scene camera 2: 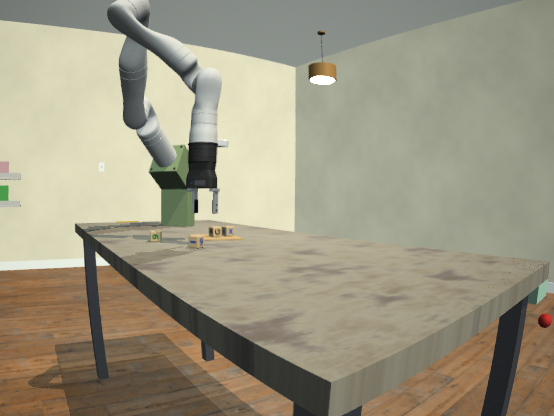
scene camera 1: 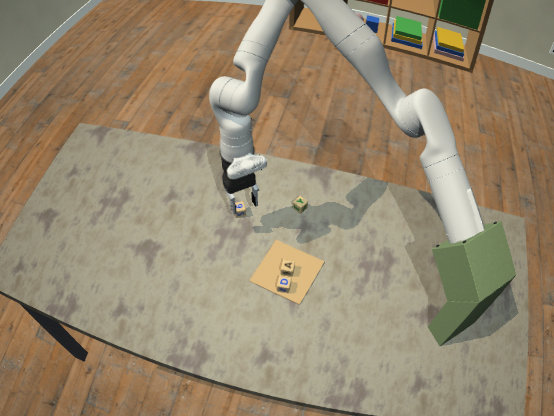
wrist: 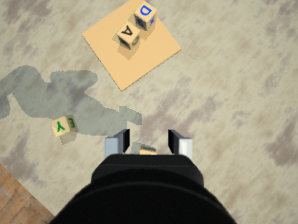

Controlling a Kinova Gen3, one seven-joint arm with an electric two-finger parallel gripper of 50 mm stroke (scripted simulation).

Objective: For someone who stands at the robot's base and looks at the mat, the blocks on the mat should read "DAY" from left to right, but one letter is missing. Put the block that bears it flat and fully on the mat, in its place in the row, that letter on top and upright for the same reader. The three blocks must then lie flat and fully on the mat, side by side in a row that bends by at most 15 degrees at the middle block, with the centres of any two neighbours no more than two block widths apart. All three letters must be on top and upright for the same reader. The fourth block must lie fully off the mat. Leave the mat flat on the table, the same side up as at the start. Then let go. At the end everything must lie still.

Labels:
gripper: scene camera 2; scene camera 1 244, 207; wrist
same spot on gripper: [wrist: 118, 144] = [scene camera 2: 197, 189]

